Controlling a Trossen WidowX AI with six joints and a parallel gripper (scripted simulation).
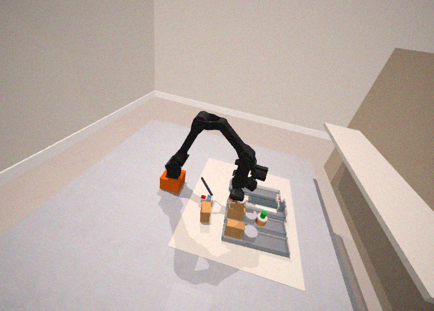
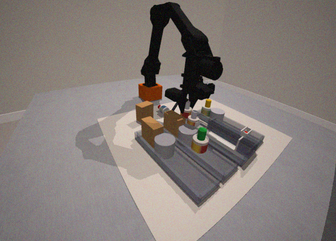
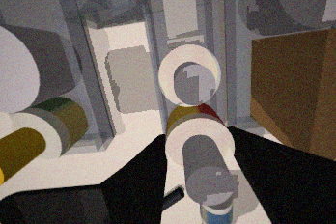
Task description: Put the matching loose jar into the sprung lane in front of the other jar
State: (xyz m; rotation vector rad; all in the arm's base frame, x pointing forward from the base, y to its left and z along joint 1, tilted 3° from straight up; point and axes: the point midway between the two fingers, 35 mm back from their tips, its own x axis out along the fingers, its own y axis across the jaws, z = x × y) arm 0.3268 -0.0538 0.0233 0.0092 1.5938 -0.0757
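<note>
The yellow-capped jar is 20 mm ahead of my gripper tip, 130 mm to the left of it and 10 mm below it. Also, from my gripper tip: narrow lane 150 mm ahead, 10 mm to the left, 40 mm below; then brown box 120 mm behind, 110 mm to the right, 20 mm below; then dark stick 140 mm behind, 90 mm to the left, 50 mm below.
</note>
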